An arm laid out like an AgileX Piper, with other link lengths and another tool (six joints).
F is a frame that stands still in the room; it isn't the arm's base.
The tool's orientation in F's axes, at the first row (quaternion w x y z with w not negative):
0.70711, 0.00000, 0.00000, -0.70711
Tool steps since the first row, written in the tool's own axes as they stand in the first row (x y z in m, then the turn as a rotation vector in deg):
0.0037, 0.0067, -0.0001, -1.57, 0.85, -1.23
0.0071, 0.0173, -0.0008, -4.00, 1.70, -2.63
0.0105, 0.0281, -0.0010, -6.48, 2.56, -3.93
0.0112, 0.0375, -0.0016, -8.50, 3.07, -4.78
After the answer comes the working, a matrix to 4 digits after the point.
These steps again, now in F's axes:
0.0067, -0.0037, -0.0001, 0.85, 1.57, -1.23
0.0173, -0.0071, -0.0008, 1.70, 4.00, -2.63
0.0281, -0.0105, -0.0010, 2.56, 6.48, -3.93
0.0375, -0.0112, -0.0016, 3.07, 8.50, -4.78

The tool's axes in the first row as the columns of a matrix, in F's axes (rounded; the answer above uses it unrounded):
0.0000, 1.0000, 0.0000
-1.0000, 0.0000, 0.0000
0.0000, 0.0000, 1.0000

